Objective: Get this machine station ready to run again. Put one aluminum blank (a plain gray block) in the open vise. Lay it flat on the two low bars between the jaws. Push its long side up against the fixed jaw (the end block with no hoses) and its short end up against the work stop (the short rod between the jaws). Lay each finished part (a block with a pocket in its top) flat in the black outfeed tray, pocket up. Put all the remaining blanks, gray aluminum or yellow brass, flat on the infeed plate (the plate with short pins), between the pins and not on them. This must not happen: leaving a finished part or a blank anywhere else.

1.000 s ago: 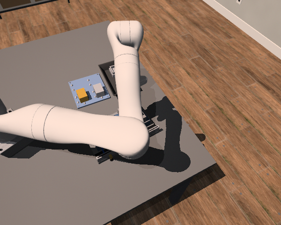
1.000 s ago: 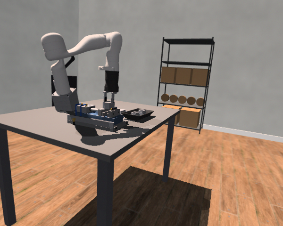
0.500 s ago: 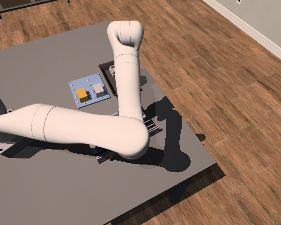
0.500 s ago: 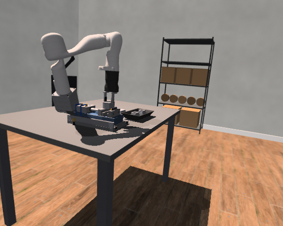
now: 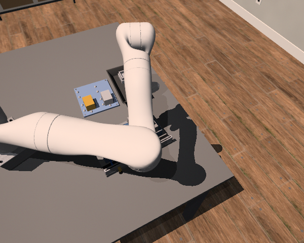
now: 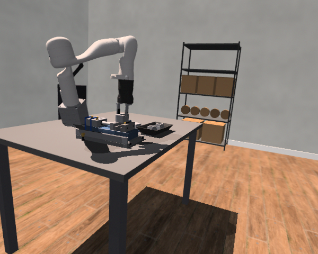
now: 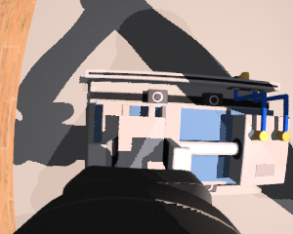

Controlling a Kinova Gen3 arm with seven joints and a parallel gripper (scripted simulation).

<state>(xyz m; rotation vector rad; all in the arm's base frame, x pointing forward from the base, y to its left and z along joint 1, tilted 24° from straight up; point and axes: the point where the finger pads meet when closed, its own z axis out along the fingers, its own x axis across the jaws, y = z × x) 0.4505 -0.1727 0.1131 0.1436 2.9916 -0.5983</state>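
The fixed jaw is 70 mm below my hand and 40 mm ahead of it. From my hand the other things lie so: yellow brass blank 280 mm to the left, 120 mm below, 110 mm behind; vise 110 mm below, 60 mm behind, 10 mm to the left; infeed plate 310 mm to the left, 140 mm below, 60 mm behind.
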